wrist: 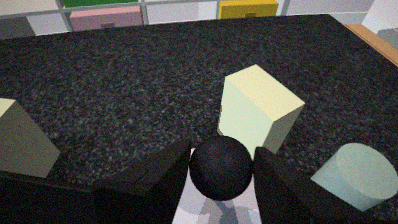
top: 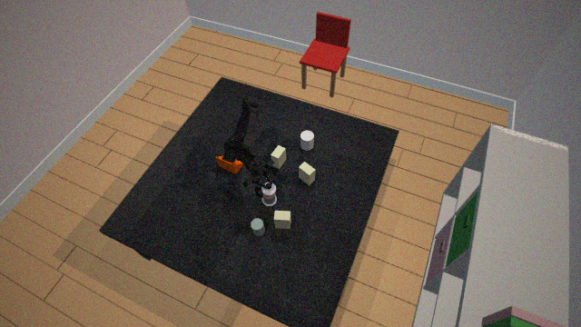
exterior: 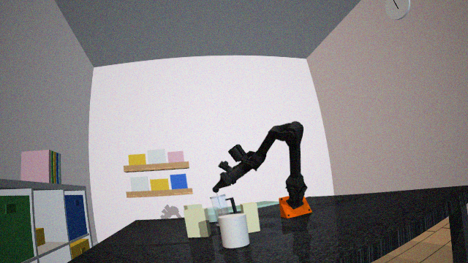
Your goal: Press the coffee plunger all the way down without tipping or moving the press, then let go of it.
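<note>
The coffee press lies 3 cm behind my gripper tip, 1 cm to the left of it and 9 cm below it. The rest, counted from my gripper tip: pale green cylinder: 2 cm behind, 17 cm to the right, 14 cm below; white cylinder: 7 cm ahead, 43 cm to the left, 13 cm below.
</note>
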